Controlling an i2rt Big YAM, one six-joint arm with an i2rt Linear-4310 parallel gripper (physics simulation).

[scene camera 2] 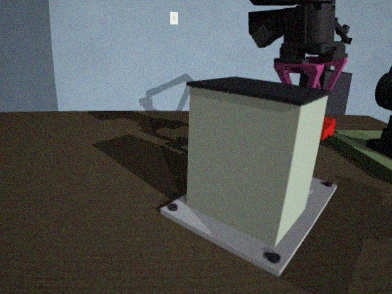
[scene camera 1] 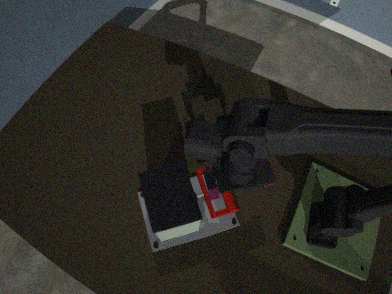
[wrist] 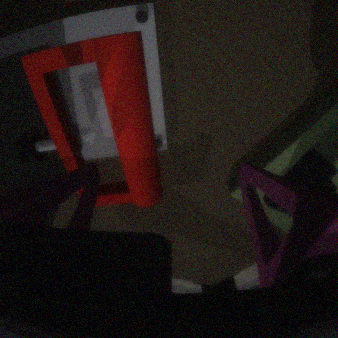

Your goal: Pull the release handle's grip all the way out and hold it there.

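Observation:
The red release handle (scene camera 1: 231, 202) (scene camera 2: 328, 128) (wrist: 130, 115) is a rectangular frame beside the pale box (scene camera 2: 240, 150) with a black top (scene camera 1: 170, 200). A short silver rod (wrist: 46, 146) meets the handle's box side in the wrist view. My gripper (scene camera 1: 242, 187) (scene camera 2: 307, 82) (wrist: 168, 169) is open, with magenta fingers. One finger is over the handle's opening, and the other stands well out past the outer grip bar. Nothing is held. In scene camera 2 the box hides the fingertips and most of the handle, so their heights cannot be compared.
The box stands on a light grey base plate (scene camera 1: 195, 235) (scene camera 2: 312, 210) (wrist: 154, 90) with dark bolts at its corners. A green plate (scene camera 1: 330, 260) (scene camera 2: 360, 145) (wrist: 280, 162) lies to the right, with a black arm base on it. The arm reaches across above the brown table (scene camera 1: 80, 150).

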